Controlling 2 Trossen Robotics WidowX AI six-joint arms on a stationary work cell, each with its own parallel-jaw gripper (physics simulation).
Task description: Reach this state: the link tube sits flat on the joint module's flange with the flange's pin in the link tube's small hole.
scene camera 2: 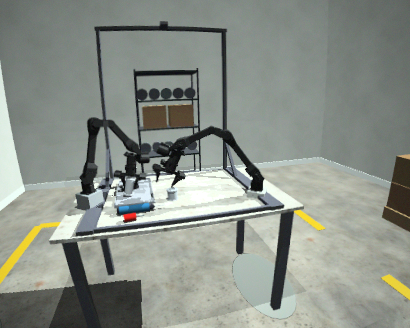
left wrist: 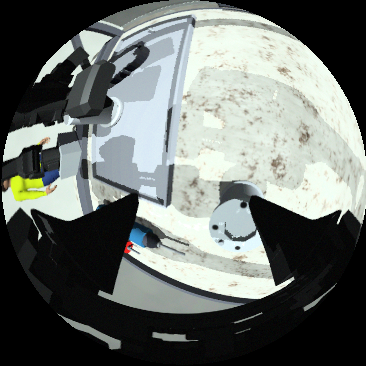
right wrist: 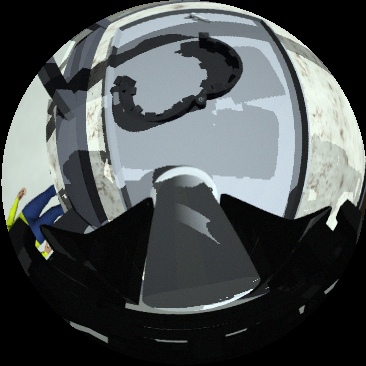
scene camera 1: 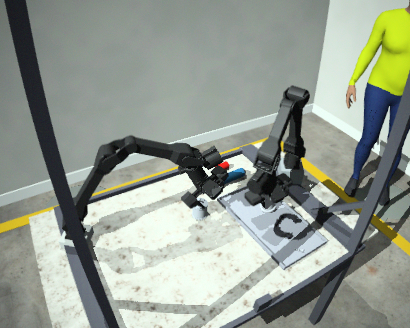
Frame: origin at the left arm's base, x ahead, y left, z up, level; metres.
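Where they show: left gripper, fingertip midpoint: [scene camera 2: 163, 185] [left wrist: 196, 200] [scene camera 1: 213, 199]; right gripper, fingertip midpoint: [scene camera 2: 129, 188] [right wrist: 186, 201] [scene camera 1: 269, 203]; left arm's base, link origin: [scene camera 2: 257, 189]; right arm's base, link origin: [scene camera 2: 88, 192] [left wrist: 57, 156] [scene camera 1: 291, 164].
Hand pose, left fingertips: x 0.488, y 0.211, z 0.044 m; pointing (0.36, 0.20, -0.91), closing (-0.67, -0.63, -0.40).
Things, the pixels of their centre, and the offset from my left fingertips. "pt": a spot on its surface instead.
- joint module, body centre: [left wrist: 241, 214] [scene camera 1: 199, 208] [scene camera 2: 172, 193] dx -0.050, dy -0.005, dz -0.047 m
- link tube, body centre: [right wrist: 189, 228] [left wrist: 93, 109] [scene camera 1: 267, 199] [scene camera 2: 129, 186] dx +0.210, dy +0.049, dz -0.019 m
- grey tray, body centre: [right wrist: 218, 131] [left wrist: 129, 81] [scene camera 1: 270, 220] [scene camera 2: 134, 190] dx +0.226, dy -0.014, dz -0.071 m
- black curved chain, surface spot: [right wrist: 227, 62] [scene camera 1: 278, 234] pt dx +0.257, dy -0.085, dz -0.072 m
- blue-handled tool, body centre: [left wrist: 130, 229] [scene camera 1: 222, 180] [scene camera 2: 141, 208] dx +0.022, dy +0.194, dz -0.059 m
The joint module [scene camera 1: 200, 212] [scene camera 2: 172, 195] [left wrist: 231, 220], a short pale cylinder, stands upright on the table. In the left wrist view its round flange faces up, showing dark holes and a raised centre; one finger covers its right edge. My left gripper [scene camera 1: 201, 195] [scene camera 2: 167, 181] [left wrist: 196, 200] is open and empty above it, off-centre. My right gripper [scene camera 1: 267, 200] [scene camera 2: 130, 178] [right wrist: 186, 201] is shut on the link tube [scene camera 2: 129, 187] [right wrist: 195, 255], a grey tube with a pale ringed end. It holds the tube low over the tray, apart from the module; contact with the tray is unclear.
The grey tray [scene camera 1: 310, 240] [left wrist: 150, 125] [right wrist: 250, 150] lies beside the module. A black curved chain [scene camera 1: 276, 227] [right wrist: 227, 62] lies on it. A blue-handled tool [scene camera 1: 235, 174] [scene camera 2: 134, 207] [left wrist: 142, 235] and a red one [scene camera 1: 225, 165] [scene camera 2: 130, 217] lie near the table's edge.
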